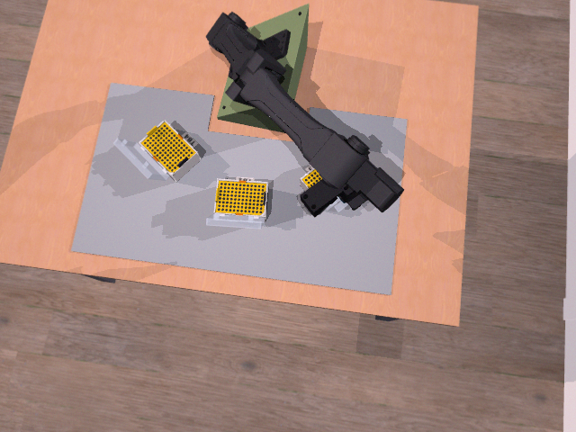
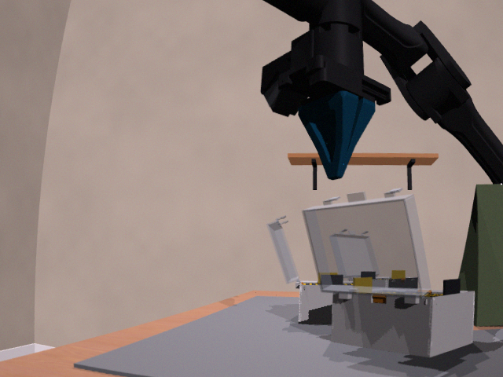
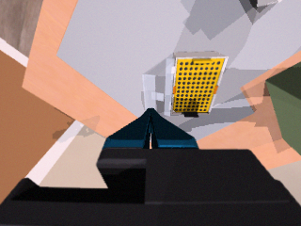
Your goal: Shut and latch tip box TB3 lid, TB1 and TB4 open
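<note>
Right now my hand is 7 cm past the box insert, 4 cm to the left of it and 12 cm above it. From my hand the other things lie so: tip box: 6 cm behind, 3 cm to the right, 11 cm below.
</note>
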